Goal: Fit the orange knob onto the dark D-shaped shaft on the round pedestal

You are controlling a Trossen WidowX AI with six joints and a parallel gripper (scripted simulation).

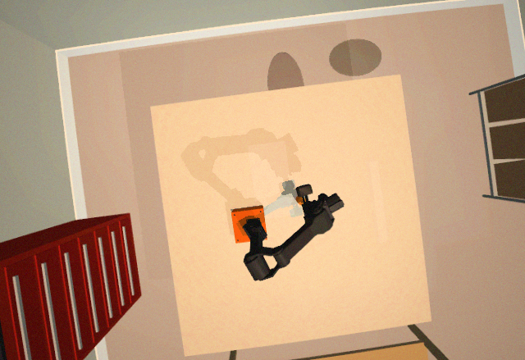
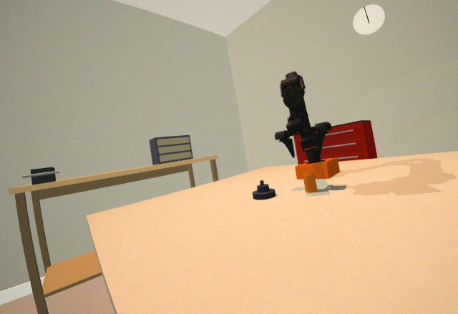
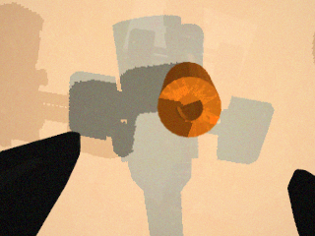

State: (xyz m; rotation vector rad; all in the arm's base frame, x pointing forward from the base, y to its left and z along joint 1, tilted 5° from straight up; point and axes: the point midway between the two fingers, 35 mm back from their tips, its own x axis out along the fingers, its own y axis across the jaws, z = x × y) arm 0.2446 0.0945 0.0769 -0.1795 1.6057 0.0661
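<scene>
The orange knob lies 90 mm below my gripper tip. Also, from my gripper tip: dark round pedestal (140 mm to the right, 90 mm below, 90 mm ahead).
</scene>
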